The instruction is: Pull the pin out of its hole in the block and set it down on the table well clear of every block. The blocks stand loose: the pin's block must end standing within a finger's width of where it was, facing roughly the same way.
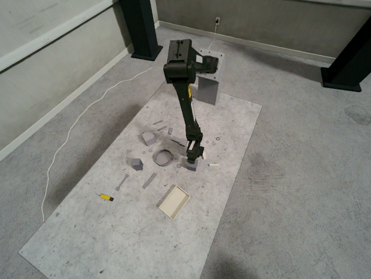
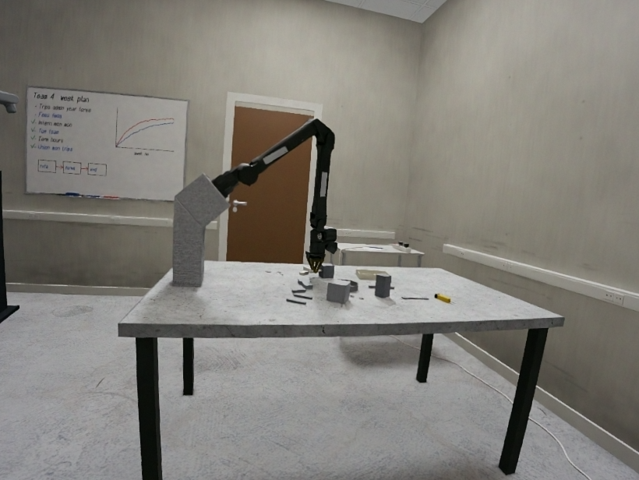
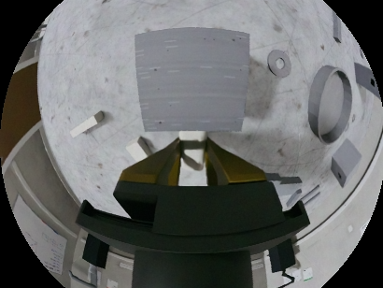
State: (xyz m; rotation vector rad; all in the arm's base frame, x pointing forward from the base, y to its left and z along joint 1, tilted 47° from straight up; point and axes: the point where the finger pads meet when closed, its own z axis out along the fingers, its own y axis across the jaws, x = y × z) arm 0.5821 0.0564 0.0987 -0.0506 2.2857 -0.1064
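My hand is 5 cm short of the grey block. Also, from my hand: round grey dish: 6 cm ahead, 20 cm to the right, 2 cm below; then cream tray: 31 cm ahead, 4 cm to the right, 2 cm below.
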